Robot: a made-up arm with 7 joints. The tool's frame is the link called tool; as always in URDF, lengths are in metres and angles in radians.
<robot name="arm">
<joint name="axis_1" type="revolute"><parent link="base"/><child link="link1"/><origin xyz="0 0 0.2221" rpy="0 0 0"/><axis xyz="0 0 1"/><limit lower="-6.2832" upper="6.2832" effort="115" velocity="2.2"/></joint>
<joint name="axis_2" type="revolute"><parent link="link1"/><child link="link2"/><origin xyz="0 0 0" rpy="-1.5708 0 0"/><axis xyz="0 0 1"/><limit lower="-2.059" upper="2.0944" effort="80" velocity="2.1"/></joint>
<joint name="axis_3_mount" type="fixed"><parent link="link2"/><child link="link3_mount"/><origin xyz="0 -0.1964 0" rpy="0 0 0"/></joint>
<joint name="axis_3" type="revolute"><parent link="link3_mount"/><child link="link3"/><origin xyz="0 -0.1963 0" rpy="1.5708 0 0"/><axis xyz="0 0 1"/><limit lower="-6.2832" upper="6.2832" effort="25" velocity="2"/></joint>
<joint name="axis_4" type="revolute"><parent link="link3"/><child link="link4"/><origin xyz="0.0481 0 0" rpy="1.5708 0 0"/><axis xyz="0 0 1"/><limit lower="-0.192" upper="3.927" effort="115" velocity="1.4"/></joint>
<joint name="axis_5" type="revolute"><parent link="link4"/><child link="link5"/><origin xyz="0.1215 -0.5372 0" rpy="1.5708 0 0"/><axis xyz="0 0 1"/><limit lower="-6.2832" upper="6.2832" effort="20" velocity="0.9"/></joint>
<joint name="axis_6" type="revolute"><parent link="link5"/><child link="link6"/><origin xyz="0 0 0" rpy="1.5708 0 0"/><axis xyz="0 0 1"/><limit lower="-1.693" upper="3.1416" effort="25" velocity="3"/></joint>
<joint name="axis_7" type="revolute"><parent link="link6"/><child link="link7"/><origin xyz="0.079 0.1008 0" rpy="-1.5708 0 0"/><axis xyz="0 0 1"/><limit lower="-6.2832" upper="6.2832" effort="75" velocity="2.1"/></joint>
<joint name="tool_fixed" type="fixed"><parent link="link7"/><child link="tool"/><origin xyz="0 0 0" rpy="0 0 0"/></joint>
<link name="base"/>
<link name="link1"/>
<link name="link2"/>
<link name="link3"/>
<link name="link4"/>
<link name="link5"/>
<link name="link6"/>
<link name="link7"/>
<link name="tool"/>
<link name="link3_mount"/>
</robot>
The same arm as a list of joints. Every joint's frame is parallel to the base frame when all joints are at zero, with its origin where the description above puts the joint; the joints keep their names.
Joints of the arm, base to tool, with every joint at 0 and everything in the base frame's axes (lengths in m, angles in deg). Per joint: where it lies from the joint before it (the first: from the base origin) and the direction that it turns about. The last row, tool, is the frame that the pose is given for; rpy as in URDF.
axis_1: xyz 0 0 0.2221 axis +z
axis_2: xyz 0 0 0 axis +y
axis_3: xyz 0 0 0.3927 axis +z
axis_4: xyz 0.0481 0 0 axis -y
axis_5: xyz 0.1215 0 -0.5372 axis -z
axis_6: xyz 0 0 0 axis +y
axis_7: xyz 0.079 0 -0.1008 axis -z
tool: xyz 0 0 0 rpy -180 0 0
Joint limits (deg, base to tool): -360..360 -117.97..120 -360..360 -11..225 -360..360 -97..180 -360..360

